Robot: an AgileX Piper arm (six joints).
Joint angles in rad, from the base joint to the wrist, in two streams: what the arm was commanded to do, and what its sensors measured. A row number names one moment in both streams.
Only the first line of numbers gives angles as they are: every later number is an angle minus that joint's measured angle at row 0.
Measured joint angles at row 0:
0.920, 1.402, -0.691, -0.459, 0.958, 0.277
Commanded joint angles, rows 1 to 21:
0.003, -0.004, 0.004, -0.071, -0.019, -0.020
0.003, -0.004, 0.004, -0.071, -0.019, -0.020
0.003, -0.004, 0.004, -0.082, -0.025, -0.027
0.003, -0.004, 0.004, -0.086, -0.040, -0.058
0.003, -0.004, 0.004, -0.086, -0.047, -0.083
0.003, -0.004, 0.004, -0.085, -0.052, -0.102
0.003, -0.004, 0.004, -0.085, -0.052, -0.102
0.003, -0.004, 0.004, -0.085, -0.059, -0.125
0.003, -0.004, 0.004, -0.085, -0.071, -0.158
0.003, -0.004, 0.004, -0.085, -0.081, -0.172
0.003, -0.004, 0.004, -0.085, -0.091, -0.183
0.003, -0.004, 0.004, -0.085, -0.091, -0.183
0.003, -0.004, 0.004, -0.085, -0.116, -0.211
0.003, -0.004, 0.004, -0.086, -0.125, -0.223
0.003, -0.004, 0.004, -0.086, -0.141, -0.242
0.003, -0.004, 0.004, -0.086, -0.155, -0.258
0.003, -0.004, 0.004, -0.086, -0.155, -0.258
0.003, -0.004, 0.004, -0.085, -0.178, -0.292
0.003, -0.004, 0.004, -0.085, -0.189, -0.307
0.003, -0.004, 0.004, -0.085, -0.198, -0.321
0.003, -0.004, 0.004, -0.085, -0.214, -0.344
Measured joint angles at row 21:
0.000, 0.000, 0.000, -0.055, -0.188, -0.295
